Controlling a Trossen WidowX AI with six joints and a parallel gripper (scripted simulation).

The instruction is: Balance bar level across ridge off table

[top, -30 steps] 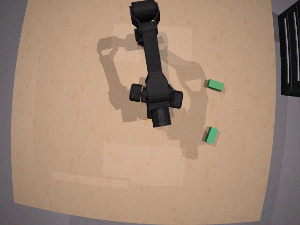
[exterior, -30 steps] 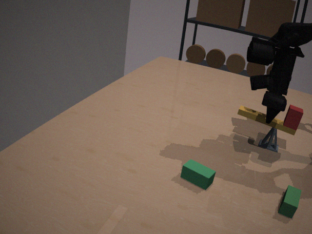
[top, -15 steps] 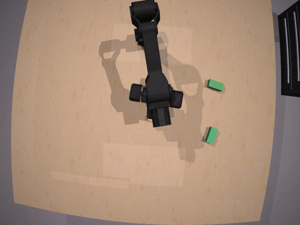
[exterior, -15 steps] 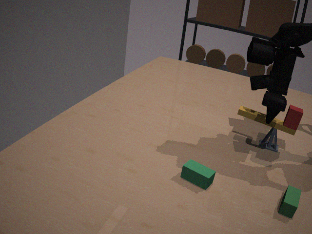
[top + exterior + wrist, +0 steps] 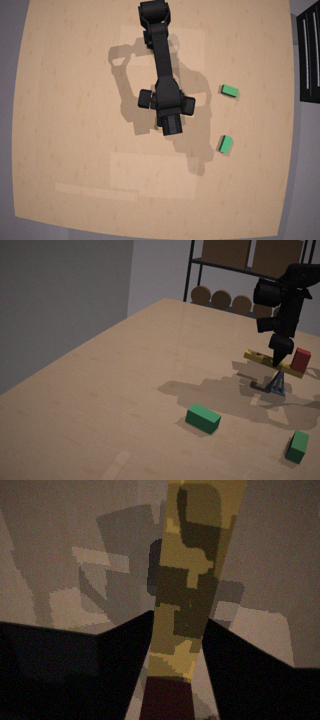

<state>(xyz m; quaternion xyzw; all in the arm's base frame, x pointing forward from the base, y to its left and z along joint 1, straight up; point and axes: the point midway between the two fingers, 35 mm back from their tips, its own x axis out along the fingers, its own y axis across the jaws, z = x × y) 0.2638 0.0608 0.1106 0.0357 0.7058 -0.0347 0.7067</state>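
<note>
My gripper tip is 3 cm past the ridge and 1 cm above it.
</note>
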